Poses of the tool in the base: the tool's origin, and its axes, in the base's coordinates. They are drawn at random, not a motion.
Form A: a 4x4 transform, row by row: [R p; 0 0 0 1], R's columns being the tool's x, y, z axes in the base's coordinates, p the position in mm. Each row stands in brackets.
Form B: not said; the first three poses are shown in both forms.
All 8 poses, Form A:
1: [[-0.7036 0.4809 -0.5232 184], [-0.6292 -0.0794 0.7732 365], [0.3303 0.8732 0.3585 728], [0 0 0 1]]
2: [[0.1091 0.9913 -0.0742 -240], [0.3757 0.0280 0.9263 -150], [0.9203 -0.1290 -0.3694 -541], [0 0 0 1]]
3: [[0.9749 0.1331 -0.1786 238], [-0.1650 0.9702 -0.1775 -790], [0.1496 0.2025 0.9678 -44], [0 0 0 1]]
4: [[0.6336 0.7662 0.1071 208], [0.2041 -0.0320 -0.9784 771], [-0.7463 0.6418 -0.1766 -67], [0 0 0 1]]
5: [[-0.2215 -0.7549 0.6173 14], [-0.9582 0.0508 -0.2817 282], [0.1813 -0.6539 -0.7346 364], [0 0 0 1]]
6: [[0.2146 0.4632 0.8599 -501], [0.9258 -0.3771 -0.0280 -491], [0.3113 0.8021 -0.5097 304], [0 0 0 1]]
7: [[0.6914 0.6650 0.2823 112], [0.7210 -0.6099 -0.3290 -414], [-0.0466 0.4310 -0.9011 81], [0 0 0 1]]
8: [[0.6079 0.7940 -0.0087 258], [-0.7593 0.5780 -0.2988 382], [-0.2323 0.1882 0.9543 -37], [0 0 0 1]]
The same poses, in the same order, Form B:
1:
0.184 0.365 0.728
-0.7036 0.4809 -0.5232
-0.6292 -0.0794 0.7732
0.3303 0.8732 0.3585

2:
-0.240 -0.150 -0.541
0.1091 0.9913 -0.0742
0.3757 0.0280 0.9263
0.9203 -0.1290 -0.3694

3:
0.238 -0.790 -0.044
0.9749 0.1331 -0.1786
-0.1650 0.9702 -0.1775
0.1496 0.2025 0.9678

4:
0.208 0.771 -0.067
0.6336 0.7662 0.1071
0.2041 -0.0320 -0.9784
-0.7463 0.6418 -0.1766

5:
0.014 0.282 0.364
-0.2215 -0.7549 0.6173
-0.9582 0.0508 -0.2817
0.1813 -0.6539 -0.7346

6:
-0.501 -0.491 0.304
0.2146 0.4632 0.8599
0.9258 -0.3771 -0.0280
0.3113 0.8021 -0.5097

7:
0.112 -0.414 0.081
0.6914 0.6650 0.2823
0.7210 -0.6099 -0.3290
-0.0466 0.4310 -0.9011

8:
0.258 0.382 -0.037
0.6079 0.7940 -0.0087
-0.7593 0.5780 -0.2988
-0.2323 0.1882 0.9543

